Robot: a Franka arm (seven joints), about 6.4 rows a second.
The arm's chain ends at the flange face. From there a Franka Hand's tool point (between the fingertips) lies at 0.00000 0.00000 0.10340 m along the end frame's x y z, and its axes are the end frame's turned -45 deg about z.
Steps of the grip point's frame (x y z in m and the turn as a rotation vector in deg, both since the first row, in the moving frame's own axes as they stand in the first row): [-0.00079, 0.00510, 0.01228, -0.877, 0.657, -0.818]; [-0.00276, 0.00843, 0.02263, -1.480, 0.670, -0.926]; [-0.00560, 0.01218, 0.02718, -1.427, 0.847, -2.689]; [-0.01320, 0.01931, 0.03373, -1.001, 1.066, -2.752]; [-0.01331, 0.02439, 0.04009, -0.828, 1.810, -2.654]
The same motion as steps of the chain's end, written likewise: [0.00109, 0.00390, 0.01230, -0.156, 1.085, -0.818]; [0.00126, 0.00690, 0.02267, -0.573, 1.520, -0.926]; [0.00174, 0.01190, 0.02722, -0.410, 1.608, -2.689]; [0.00169, 0.02313, 0.03376, 0.046, 1.462, -2.752]; [0.00450, 0.02799, 0.04015, 0.694, 1.865, -2.654]
